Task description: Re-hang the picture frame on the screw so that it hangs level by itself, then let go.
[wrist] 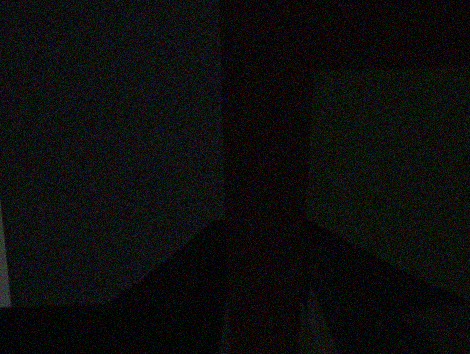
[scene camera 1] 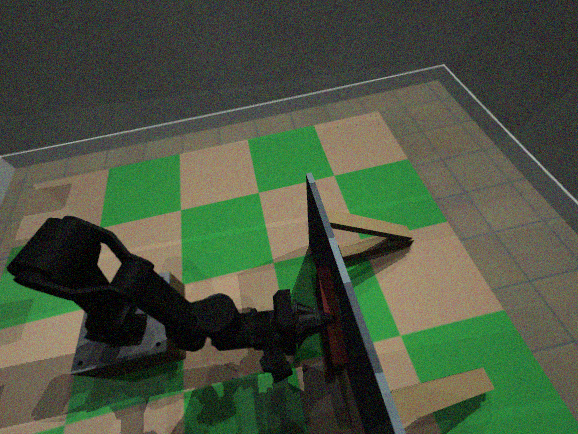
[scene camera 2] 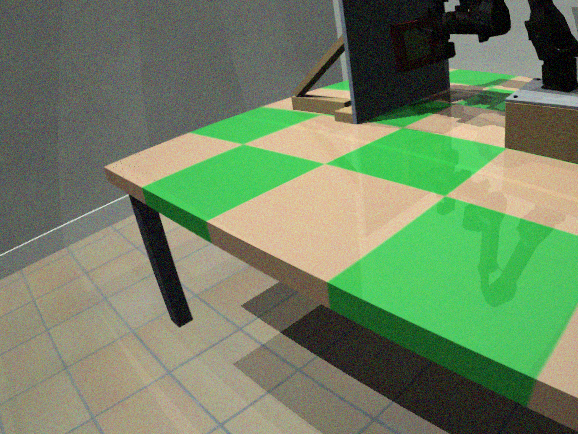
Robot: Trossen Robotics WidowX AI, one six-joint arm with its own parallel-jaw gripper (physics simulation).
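Seen in the pictures: gripper, fingertip midpoint: (wrist: 259,233) (scene camera 1: 335,320) (scene camera 2: 416,23); arm's base, origin of the base link: (scene camera 1: 129,330) (scene camera 2: 560,86).
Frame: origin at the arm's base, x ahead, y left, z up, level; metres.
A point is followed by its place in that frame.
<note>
The picture frame (scene camera 1: 338,346) @[x 0.433, y -0.095, z 0.121 m] (scene camera 2: 398,49) @[x 0.424, y 0.045, z 0.048 m] (wrist: 265,125) @[x 0.419, y -0.089, z 0.112 m] has a dark red border and a green inside. It is upright, close against the dark face of the board (scene camera 1: 319,225) @[x 0.432, y 0.118, z 0.155 m] (scene camera 2: 372,65) @[x 0.429, y 0.138, z 0.019 m] (wrist: 110,125) @[x 0.459, y -0.079, z 0.158 m]. Its side bar runs nearly vertical in the wrist view, which is very dark. My gripper (scene camera 1: 326,318) @[x 0.436, y -0.052, z 0.109 m] (scene camera 2: 442,29) (wrist: 259,233) @[x 0.436, y -0.052, z 0.109 m] is shut on this side bar, with one finger on each side of it. The screw does not show in any view, and whether the frame rests on it cannot be told.
Wooden braces (scene camera 1: 375,230) @[x 0.573, y 0.161, z 0.030 m] (scene camera 2: 320,67) @[x 0.563, y 0.196, z 0.015 m] and feet (scene camera 1: 445,392) @[x 0.608, y -0.170, z 0.038 m] (scene camera 2: 320,104) @[x 0.580, y 0.199, z -0.088 m] support the board from behind on the green and tan checkered table (scene camera 1: 465,270) @[x 0.814, y 0.091, z -0.112 m] (scene camera 2: 310,210) @[x 0.143, y 0.560, z -0.113 m]. The arm's base plate (scene camera 1: 130,352) @[x 0.014, y -0.046, z 0.003 m] (scene camera 2: 542,99) @[x -0.006, y 0.106, z -0.008 m] stands on a wooden block (scene camera 2: 540,130) @[x -0.013, y 0.124, z -0.063 m] in front of the board.
</note>
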